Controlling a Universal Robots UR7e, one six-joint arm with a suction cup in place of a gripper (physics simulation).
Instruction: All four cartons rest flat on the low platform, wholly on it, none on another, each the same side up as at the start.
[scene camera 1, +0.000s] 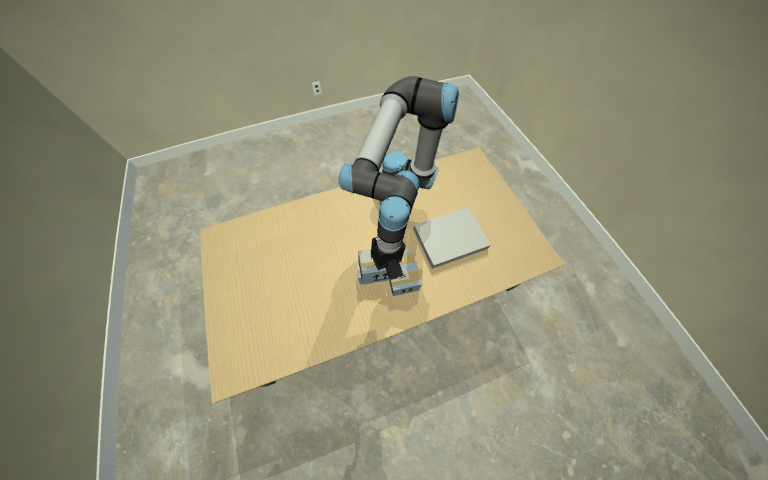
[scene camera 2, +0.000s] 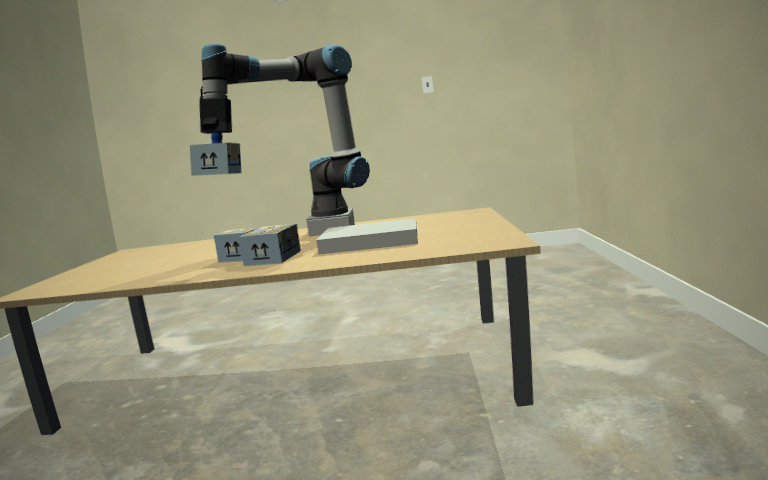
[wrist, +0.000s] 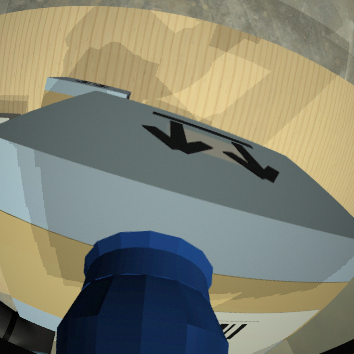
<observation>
A low grey platform rests on the table. Also in view: my suction cup.
</observation>
